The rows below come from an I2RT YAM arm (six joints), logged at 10 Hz.
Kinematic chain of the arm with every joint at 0, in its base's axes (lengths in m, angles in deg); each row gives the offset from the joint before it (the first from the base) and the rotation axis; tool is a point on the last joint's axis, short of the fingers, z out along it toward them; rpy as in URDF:
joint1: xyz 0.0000 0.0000 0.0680 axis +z
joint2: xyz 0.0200 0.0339 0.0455 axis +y
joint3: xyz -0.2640 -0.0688 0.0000 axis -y
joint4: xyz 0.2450 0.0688 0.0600 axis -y
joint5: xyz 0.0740 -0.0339 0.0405 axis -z
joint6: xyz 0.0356 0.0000 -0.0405 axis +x
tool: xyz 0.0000 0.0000 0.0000 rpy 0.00 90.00 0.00
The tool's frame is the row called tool.
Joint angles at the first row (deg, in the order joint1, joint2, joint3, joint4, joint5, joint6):
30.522, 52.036, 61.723, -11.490, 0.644, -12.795
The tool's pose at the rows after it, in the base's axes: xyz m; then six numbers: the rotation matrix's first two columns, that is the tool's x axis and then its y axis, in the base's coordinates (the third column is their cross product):
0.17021, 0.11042, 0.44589, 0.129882, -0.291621, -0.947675, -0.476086, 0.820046, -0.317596
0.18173, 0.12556, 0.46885, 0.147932, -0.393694, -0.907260, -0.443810, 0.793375, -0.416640
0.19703, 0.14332, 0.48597, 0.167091, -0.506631, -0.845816, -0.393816, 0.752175, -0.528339
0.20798, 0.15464, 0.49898, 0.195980, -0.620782, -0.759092, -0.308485, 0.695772, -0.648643
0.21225, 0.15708, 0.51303, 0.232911, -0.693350, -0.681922, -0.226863, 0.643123, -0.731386
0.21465, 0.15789, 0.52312, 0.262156, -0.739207, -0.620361, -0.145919, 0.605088, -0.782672
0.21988, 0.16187, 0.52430, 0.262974, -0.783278, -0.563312, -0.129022, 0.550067, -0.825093
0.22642, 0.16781, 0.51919, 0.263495, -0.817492, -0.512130, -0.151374, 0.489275, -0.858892
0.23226, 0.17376, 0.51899, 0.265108, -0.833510, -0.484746, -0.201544, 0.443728, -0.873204
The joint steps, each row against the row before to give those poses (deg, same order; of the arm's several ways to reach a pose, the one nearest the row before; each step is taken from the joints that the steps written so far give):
3.185, 3.506, 8.017, -4.566, 3.544, -5.597
2.257, 6.218, 9.045, -4.292, 4.049, -5.797
1.933, 6.525, 8.215, -2.710, 4.630, -6.833
1.141, 4.357, 5.526, -0.146, 4.930, -8.476
0.135, 2.087, 3.729, 1.220, 2.406, -7.348
0.026, 1.005, 1.618, 2.983, 1.744, -5.927
-0.001, 1.533, 1.631, -0.534, 0.375, -3.931
0.000, 1.548, 0.948, -1.783, -0.812, -2.607
0.001, 2.455, 3.632, -4.567, -1.583, -0.606

